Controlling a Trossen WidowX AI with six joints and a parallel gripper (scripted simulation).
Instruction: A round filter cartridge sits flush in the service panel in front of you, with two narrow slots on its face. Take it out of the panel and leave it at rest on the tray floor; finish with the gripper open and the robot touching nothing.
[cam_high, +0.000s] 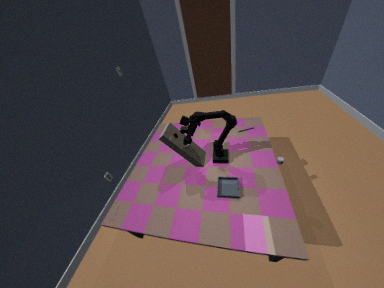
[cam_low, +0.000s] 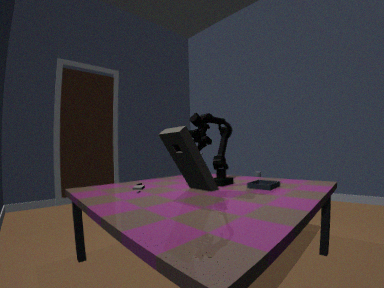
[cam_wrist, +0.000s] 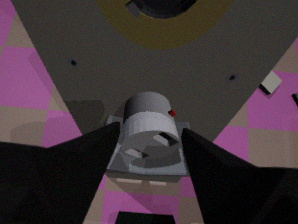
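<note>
Now: gripper tip 350 mm past the dark tray, 260 mm to the right of it and 210 mm above it. Round my gripper tip: round grey filter cartridge right at my gripper tip; flat item 320 mm to the right, 220 mm below, 210 mm ahead.
</note>
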